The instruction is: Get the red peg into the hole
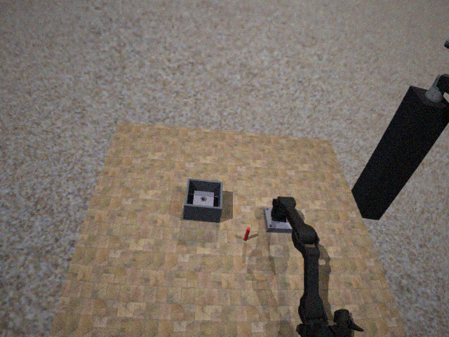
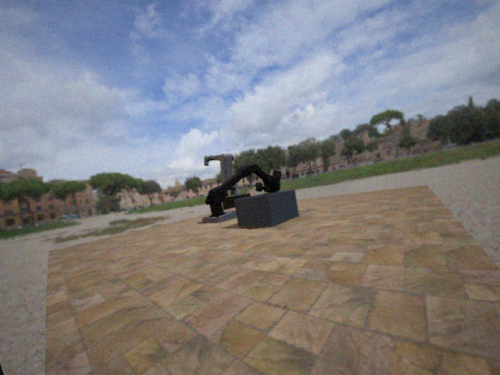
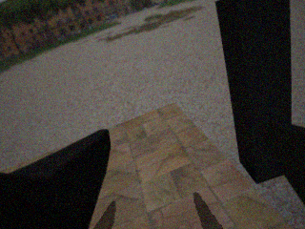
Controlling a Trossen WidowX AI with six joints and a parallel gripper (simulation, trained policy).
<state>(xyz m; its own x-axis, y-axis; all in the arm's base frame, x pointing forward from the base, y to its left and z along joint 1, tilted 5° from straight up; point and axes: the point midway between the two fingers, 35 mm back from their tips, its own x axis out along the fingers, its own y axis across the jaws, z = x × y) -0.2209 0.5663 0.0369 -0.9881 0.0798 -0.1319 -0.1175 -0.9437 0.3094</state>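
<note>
The red peg lies 400 mm ahead of my gripper tip, 430 mm to the right of it and 70 mm below it. Round my gripper tip: grey box (600 mm ahead, 570 mm to the right, 80 mm below).
</note>
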